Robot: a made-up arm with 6 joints. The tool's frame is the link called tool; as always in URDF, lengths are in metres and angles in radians. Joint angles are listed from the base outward.
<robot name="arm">
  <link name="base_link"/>
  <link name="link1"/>
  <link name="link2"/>
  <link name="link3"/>
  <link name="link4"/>
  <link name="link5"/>
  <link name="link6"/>
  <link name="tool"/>
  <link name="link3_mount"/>
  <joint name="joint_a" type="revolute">
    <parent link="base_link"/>
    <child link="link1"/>
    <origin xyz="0 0 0.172" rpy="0 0 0"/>
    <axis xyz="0 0 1"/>
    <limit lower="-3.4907" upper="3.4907"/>
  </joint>
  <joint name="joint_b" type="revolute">
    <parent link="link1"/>
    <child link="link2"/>
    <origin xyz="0 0 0" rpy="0 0 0"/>
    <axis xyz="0 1 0"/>
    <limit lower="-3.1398" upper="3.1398"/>
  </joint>
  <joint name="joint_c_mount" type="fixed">
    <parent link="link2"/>
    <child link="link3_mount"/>
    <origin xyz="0 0 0.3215" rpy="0 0 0"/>
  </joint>
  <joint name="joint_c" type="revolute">
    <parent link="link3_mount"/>
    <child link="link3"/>
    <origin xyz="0 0 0.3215" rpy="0 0 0"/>
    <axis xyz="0 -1 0"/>
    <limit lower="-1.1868" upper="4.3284"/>
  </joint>
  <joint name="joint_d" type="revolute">
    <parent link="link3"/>
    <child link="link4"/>
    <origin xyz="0 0 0" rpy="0 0 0"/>
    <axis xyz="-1 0 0"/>
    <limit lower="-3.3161" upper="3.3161"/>
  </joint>
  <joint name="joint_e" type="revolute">
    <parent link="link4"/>
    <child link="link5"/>
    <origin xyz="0.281 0 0" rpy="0 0 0"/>
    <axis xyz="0 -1 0"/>
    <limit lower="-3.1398" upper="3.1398"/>
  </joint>
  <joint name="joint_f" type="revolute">
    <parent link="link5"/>
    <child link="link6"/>
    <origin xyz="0 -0.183 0" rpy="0 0 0"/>
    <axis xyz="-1 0 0"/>
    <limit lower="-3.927" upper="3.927"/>
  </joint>
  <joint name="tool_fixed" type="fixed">
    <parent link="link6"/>
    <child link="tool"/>
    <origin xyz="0 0 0" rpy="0 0 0"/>
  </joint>
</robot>
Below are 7 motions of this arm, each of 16 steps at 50 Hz.
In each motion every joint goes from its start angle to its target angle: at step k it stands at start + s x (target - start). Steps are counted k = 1, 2, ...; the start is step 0. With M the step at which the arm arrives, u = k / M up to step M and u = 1 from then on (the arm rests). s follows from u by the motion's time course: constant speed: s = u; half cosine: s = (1 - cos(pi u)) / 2; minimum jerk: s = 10 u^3 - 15 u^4 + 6 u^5.
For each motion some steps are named. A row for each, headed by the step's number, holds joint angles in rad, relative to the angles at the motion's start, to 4 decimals.
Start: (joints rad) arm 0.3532 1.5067 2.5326 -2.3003 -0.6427 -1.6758
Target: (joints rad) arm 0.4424 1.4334 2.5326 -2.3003 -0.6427 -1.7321
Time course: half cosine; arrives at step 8
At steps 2, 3, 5, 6, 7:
2: 0.0131 -0.0107 0.0000 0.0000 0.0000 -0.0082
3: 0.0275 -0.0226 0.0000 0.0000 0.0000 -0.0174
5: 0.0617 -0.0507 0.0000 0.0000 0.0000 -0.0389
6: 0.0761 -0.0626 0.0000 0.0000 0.0000 -0.0481
7: 0.0858 -0.0705 0.0000 0.0000 0.0000 -0.0542

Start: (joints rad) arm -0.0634 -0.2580 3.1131 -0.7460 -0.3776 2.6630
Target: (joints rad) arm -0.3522 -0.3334 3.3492 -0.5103 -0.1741 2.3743
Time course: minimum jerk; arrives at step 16
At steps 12, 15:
12: -0.2589 -0.0676 0.2117 0.2113 0.1824 -0.2588
15: -0.2882 -0.0752 0.2356 0.2352 0.2030 -0.2881

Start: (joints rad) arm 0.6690 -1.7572 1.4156 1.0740 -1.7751 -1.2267
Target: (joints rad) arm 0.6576 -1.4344 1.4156 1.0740 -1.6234 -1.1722
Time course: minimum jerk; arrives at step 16
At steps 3, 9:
3: -0.0006 0.0157 0.0000 0.0000 0.0074 0.0027
9: -0.0070 0.1988 0.0000 0.0000 0.0934 0.0336

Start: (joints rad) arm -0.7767 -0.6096 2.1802 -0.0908 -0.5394 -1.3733
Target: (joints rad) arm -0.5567 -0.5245 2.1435 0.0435 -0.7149 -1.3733
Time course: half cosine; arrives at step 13
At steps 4, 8, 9, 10, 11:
4: 0.0475 0.0184 -0.0079 0.0290 -0.0379 0.0000
8: 0.1490 0.0576 -0.0249 0.0910 -0.1189 0.0000
9: 0.1725 0.0667 -0.0288 0.1053 -0.1376 0.0000
10: 0.1923 0.0744 -0.0321 0.1174 -0.1534 0.0000
11: 0.2074 0.0802 -0.0346 0.1266 -0.1654 0.0000

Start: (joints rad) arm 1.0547 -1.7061 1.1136 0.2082 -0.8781 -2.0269
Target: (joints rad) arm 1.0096 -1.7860 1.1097 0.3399 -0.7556 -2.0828
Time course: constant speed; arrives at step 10
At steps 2, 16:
2: -0.0090 -0.0160 -0.0008 0.0263 0.0245 -0.0112
16: -0.0451 -0.0799 -0.0039 0.1317 0.1225 -0.0559

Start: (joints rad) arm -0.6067 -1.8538 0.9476 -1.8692 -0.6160 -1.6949
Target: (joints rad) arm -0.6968 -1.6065 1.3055 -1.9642 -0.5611 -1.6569
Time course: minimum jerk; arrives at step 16
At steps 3, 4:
3: -0.0044 0.0121 0.0175 -0.0046 0.0027 0.0019
4: -0.0093 0.0256 0.0370 -0.0098 0.0057 0.0039

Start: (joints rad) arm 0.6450 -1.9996 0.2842 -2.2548 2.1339 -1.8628
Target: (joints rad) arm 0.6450 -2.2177 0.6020 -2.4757 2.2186 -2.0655
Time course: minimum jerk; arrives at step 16
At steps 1, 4, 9, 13, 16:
1: 0.0000 -0.0005 0.0007 -0.0005 0.0002 -0.0004
4: 0.0000 -0.0226 0.0329 -0.0229 0.0088 -0.0210
9: 0.0000 -0.1343 0.1958 -0.1361 0.0522 -0.1249
13: 0.0000 -0.2075 0.3023 -0.2101 0.0806 -0.1928
16: 0.0000 -0.2181 0.3178 -0.2209 0.0847 -0.2027

